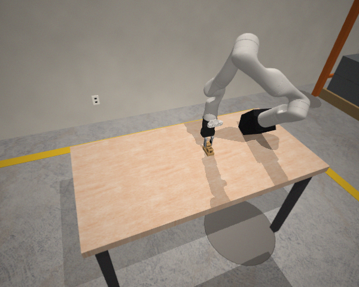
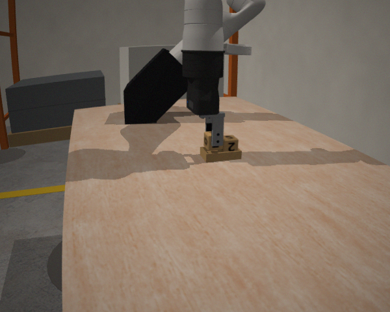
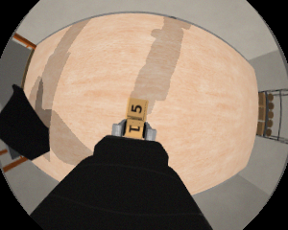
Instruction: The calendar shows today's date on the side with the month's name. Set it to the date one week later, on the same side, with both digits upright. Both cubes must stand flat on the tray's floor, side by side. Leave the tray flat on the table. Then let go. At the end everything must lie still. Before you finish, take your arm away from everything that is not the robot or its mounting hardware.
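My hand is 4 cm above the wooden tray and 2 cm to the right of it.
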